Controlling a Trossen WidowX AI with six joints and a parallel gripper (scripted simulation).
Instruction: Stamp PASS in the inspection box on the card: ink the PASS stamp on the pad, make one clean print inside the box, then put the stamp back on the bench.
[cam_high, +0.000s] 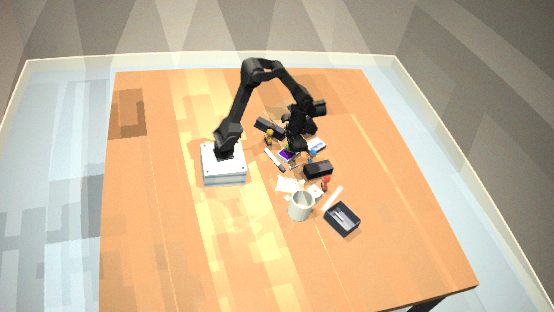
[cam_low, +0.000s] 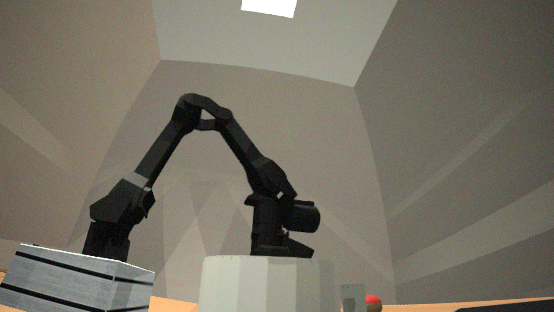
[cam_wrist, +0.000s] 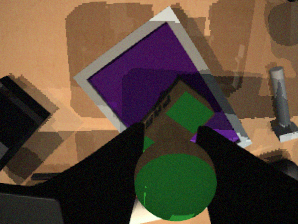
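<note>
My gripper tip is now right at the green-knobbed stamp. Round my gripper tip: purple ink pad: 40 mm below; yellow-knobbed stamp: 60 mm behind, 90 mm to the left, 20 mm below; marker: 70 mm behind, 40 mm to the right, 30 mm below.
</note>
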